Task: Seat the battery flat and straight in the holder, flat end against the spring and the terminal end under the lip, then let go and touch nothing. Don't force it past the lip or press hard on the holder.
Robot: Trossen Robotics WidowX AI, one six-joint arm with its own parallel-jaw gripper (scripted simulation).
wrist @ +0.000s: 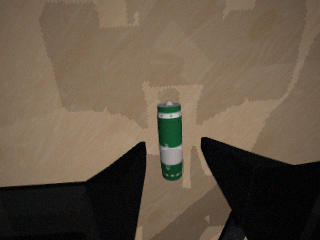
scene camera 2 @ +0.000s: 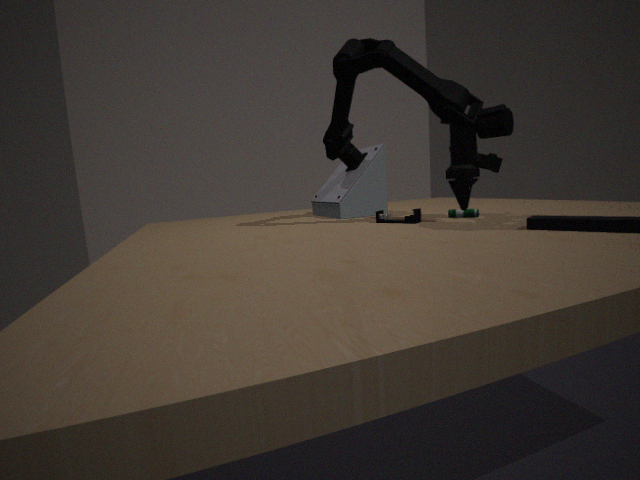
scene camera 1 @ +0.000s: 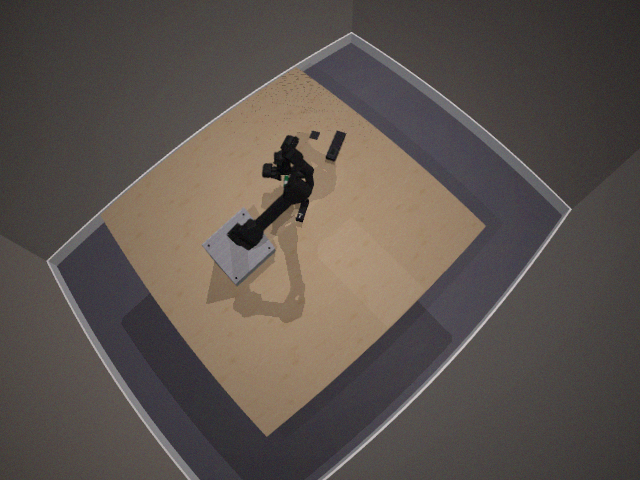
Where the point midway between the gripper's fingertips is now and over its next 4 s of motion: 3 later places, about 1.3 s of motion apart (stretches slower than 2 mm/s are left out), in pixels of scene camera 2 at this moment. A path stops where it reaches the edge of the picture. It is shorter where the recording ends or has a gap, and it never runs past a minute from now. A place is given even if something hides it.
My gripper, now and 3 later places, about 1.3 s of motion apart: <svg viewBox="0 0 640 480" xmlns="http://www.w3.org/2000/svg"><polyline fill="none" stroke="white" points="464,209 456,193 402,199 404,210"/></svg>
